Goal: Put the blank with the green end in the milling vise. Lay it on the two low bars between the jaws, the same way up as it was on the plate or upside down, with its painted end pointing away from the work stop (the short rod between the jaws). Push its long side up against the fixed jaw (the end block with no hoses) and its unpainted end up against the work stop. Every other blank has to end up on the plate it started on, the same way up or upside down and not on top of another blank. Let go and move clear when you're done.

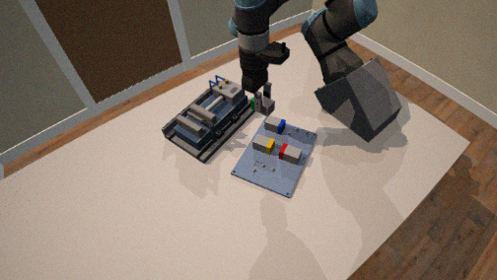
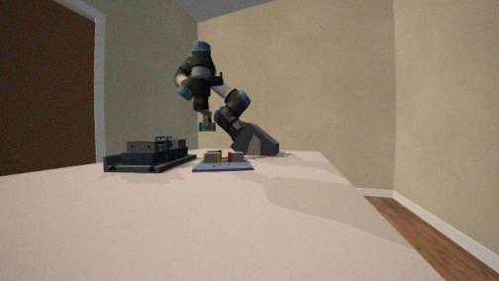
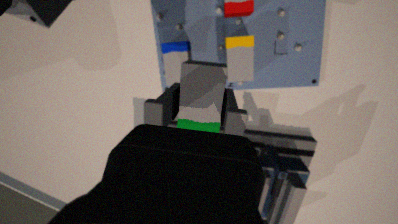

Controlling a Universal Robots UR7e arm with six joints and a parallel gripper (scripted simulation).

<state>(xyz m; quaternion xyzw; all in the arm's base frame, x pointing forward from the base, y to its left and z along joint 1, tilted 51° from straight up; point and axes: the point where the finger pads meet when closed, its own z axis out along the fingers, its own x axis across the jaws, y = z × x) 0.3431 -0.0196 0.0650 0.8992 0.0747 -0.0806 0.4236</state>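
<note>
My gripper is now 18 cm short of the fixed jaw, 15 cm to the left of it and 9 cm above it. Round my hand: blue-ended blank (5 cm behind, 1 cm to the left, 14 cm below); green-end blank (2 cm below); yellow-ended blank (3 cm ahead, 4 cm to the left, 14 cm below).
</note>
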